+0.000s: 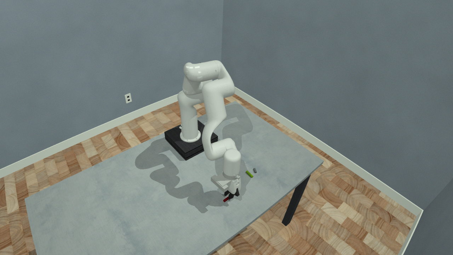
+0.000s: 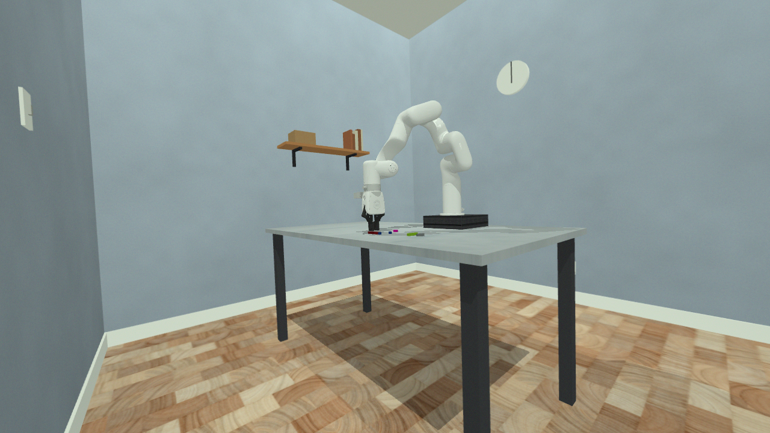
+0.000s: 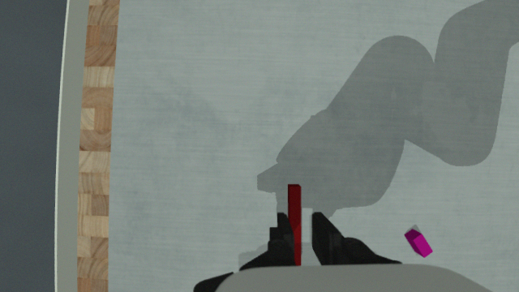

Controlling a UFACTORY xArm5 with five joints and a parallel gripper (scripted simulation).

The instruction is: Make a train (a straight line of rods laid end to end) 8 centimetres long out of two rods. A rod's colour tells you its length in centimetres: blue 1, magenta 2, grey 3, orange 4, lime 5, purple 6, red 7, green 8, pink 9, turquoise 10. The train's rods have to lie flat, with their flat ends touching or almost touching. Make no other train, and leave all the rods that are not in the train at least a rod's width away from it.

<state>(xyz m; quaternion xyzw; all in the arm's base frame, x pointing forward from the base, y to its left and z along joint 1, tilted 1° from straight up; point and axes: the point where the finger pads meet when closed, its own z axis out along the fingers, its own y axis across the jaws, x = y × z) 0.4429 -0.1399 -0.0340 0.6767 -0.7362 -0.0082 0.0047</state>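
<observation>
The red rod lies 3 cm below my hand. The rest, counted from my hand: lime rod: 20 cm to the left, 3 cm below, 2 cm behind; magenta rod: 11 cm behind, 3 cm to the left, 3 cm below; grey rod: 24 cm to the left, 3 cm below, 2 cm behind.
</observation>
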